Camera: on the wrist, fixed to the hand. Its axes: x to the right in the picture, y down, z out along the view.
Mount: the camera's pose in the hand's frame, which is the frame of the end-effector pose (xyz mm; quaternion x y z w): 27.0 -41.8 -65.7 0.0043 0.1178 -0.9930 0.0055
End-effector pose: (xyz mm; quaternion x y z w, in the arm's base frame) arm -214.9 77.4 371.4 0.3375 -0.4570 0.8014 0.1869
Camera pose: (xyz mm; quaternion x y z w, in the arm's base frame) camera -232.8 155.0 392.7 0.3621 0.3581 -0.1395 0.8492
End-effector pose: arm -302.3 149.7 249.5 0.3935 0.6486 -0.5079 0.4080
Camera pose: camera -359.1 209.4 248.5 0.5803 -0.4402 0.3644 0.5802
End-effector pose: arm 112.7 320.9 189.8 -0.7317 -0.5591 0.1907 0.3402
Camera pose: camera 135.4 333.8 268.0 0.5301 -0.6887 -0.4205 0.2602
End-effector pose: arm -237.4 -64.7 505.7 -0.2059 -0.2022 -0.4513 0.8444
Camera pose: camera -248.7 -139.1 472.1 -0.2565 0.1080 0.8644 0.4188
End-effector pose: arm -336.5 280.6 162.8 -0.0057 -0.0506 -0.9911 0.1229
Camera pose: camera -372.8 307.7 93.9 -0.1675 -0.0043 0.1279 0.9775
